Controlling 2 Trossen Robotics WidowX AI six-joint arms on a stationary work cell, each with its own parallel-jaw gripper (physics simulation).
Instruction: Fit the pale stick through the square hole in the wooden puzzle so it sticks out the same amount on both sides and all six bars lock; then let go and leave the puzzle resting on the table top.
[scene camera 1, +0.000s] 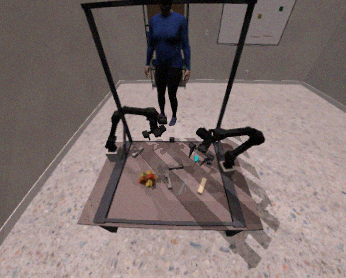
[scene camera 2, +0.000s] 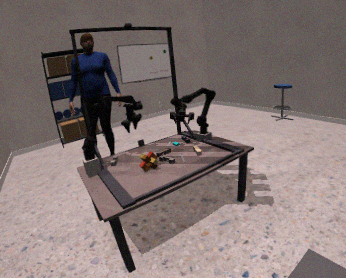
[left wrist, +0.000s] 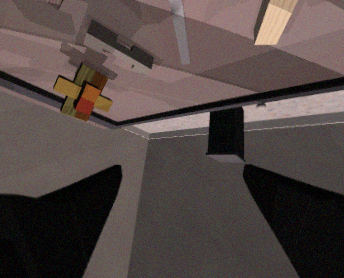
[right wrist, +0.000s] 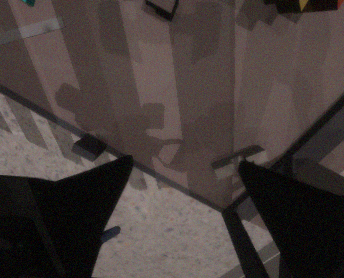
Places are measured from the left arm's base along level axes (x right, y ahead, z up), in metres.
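Pixels of known places: left gripper, fingertip midpoint: (scene camera 1: 194, 161) (scene camera 2: 181, 123) (left wrist: 183, 170); right gripper, fingertip midpoint: (scene camera 1: 155, 138) (scene camera 2: 132, 131) (right wrist: 185, 162); left arm's base, link origin: (scene camera 1: 227, 165) (scene camera 2: 203, 132); right arm's base, link origin: (scene camera 1: 112, 149) (scene camera 2: 89, 158).
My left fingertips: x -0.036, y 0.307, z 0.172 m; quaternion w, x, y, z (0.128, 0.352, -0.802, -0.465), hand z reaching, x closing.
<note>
For each thing: its top centre in the pictures, then the offset to it from my left fingertips.
- pale stick, top centre: (scene camera 2: 197, 148) (scene camera 1: 202, 185) dx -0.077, dy -0.063, dz -0.209 m
- translucent strip, top centre: (left wrist: 180, 33) (scene camera 1: 182, 186) dx -0.051, dy +0.081, dz -0.239 m
- teal object, top centre: (scene camera 2: 175, 143) (scene camera 1: 196, 158) dx +0.185, dy -0.093, dz -0.225 m
The wooden puzzle (scene camera 1: 147, 179) (scene camera 2: 148, 160) (left wrist: 84, 95), a cluster of red, orange and yellow-olive bars, rests on the table; its edge shows at the top right of the right wrist view. Its square hole cannot be made out. The pale stick (scene camera 1: 202, 185) (scene camera 2: 197, 149) (left wrist: 274, 22) lies flat on the table, well apart from the puzzle. My left gripper (scene camera 1: 199, 155) (scene camera 2: 182, 119) (left wrist: 183, 170) is open and empty, above the table on the stick's side. My right gripper (scene camera 1: 152, 134) (scene camera 2: 132, 129) (right wrist: 185, 162) is open and empty, high over the back of the table.
Grey notched pieces (scene camera 1: 168, 181) (left wrist: 120, 45) lie between puzzle and stick; another (scene camera 1: 138, 152) (right wrist: 257, 156) lies at the back left. A translucent strip (scene camera 1: 183, 186) (left wrist: 180, 30) lies beside the stick. A teal object (scene camera 1: 196, 158) (scene camera 2: 176, 143) lies near the left gripper. Dark rails border the table.
</note>
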